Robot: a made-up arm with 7 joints.
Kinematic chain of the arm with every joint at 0, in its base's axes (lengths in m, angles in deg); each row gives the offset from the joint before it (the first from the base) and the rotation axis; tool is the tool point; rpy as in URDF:
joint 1: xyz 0 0 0.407 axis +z
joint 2: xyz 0 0 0 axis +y
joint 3: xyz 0 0 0.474 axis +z
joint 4: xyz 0.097 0 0 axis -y
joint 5: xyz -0.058 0 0.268 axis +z
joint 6: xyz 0 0 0 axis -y
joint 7: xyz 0.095 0 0 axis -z
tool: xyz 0 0 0 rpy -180 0 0
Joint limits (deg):
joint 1: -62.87..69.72
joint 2: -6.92..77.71
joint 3: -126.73..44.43
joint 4: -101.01..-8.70
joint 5: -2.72..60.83
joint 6: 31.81..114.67
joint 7: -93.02..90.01
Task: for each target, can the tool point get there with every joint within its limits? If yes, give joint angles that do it. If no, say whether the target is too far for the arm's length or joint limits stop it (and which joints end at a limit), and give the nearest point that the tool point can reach.
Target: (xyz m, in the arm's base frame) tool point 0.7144 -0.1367 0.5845
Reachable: yes | joints 19.91 60.56 -71.23 -63.37 25.04 51.67 64.59
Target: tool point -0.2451 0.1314 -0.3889
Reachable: no: joint limits stop it (at a limit: joint 1, joint 2, joint 4) | nearest point 0.0337 0.5000 0.0980 | short by 0.671 m
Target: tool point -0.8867 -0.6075 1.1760
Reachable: no: too far | nearest point -0.4002 -0.2742 0.9865 | short by 0.619 m
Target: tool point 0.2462 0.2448 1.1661
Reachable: yes | joints 54.42 4.48 -12.83 -38.15 20.32 79.11 -62.93
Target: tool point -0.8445 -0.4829 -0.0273
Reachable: no: too far | nearest point -0.1572 -0.5876 0.3189 | short by 0.777 m
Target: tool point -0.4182 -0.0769 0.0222
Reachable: no: joint limits stop it (at a limit: joint 1, joint 2, joint 4, joint 6) | nearest point -0.0735 -0.5300 0.2324 | short by 0.607 m
